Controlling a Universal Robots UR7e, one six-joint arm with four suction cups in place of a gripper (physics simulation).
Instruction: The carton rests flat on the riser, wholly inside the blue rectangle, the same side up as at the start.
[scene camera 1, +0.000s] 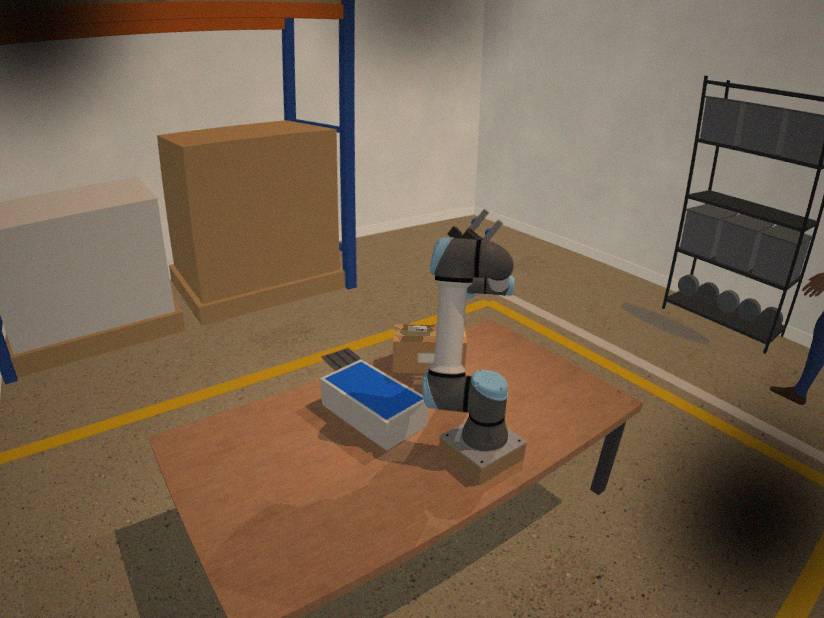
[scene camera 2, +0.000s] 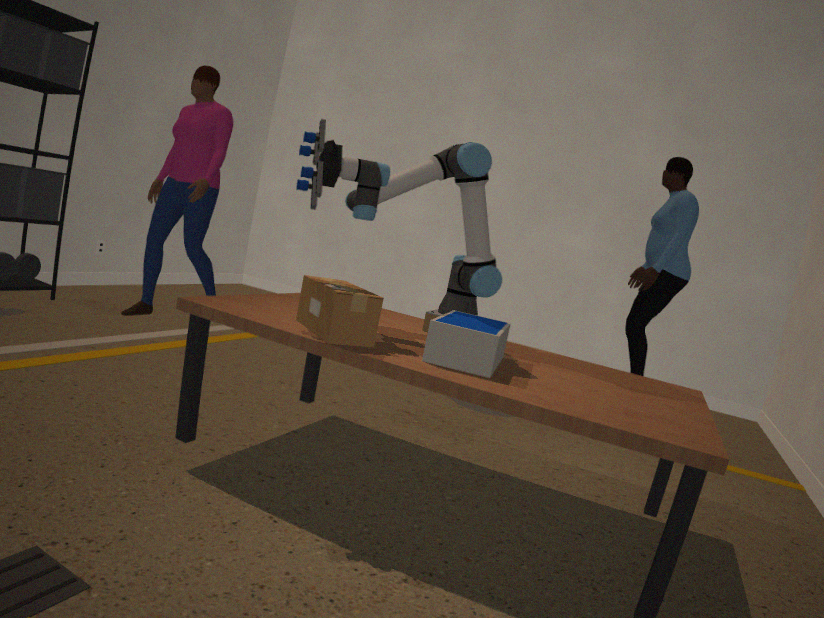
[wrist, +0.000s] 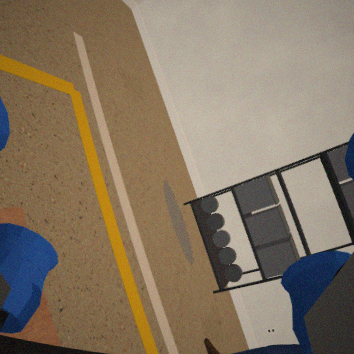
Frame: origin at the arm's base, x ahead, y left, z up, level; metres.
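Seen in the pictures: hand at its tool point: (scene camera 2: 300, 160) (wrist: 171, 209); arm's base at its link origin: (scene camera 1: 484, 436).
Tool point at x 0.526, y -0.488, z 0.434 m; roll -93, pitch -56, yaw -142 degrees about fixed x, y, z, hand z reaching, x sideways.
Observation:
Offsets run from my tool point to a thing's top centre. Level surfaces: height alone.
The brown carton @(0.360 m down, 0.008 m ahead, 0.223 m left) (scene camera 1: 408, 352) (scene camera 2: 340, 313) stands upright on the wooden table @(0.509 m down) (scene camera 1: 279, 505) (scene camera 2: 599, 402), beside and apart from the riser. In scene camera 1 the arm hides part of it. The white riser @(0.389 m down, 0.114 m back, 0.626 m left) (scene camera 1: 352, 415) (scene camera 2: 459, 350) has the blue rectangle @(0.389 m down, 0.114 m back, 0.626 m left) (scene camera 1: 372, 389) (scene camera 2: 472, 322) on its top, and no carton rests there. My suction gripper (scene camera 1: 481, 226) (scene camera 2: 306, 161) (wrist: 175, 212) is open and holds nothing. It is raised high above the table on the carton's side, with its four blue cups facing sideways. The carton does not show in the wrist view.
The arm's base (scene camera 1: 482, 452) stands on the table beside the riser. A person in pink (scene camera 2: 205, 143) and a person in light blue (scene camera 2: 675, 222) stand beyond the table. A dark shelf unit (scene camera 1: 752, 207) (scene camera 2: 39, 82) (wrist: 207, 245) and a large brown box (scene camera 1: 259, 226) stand farther off.

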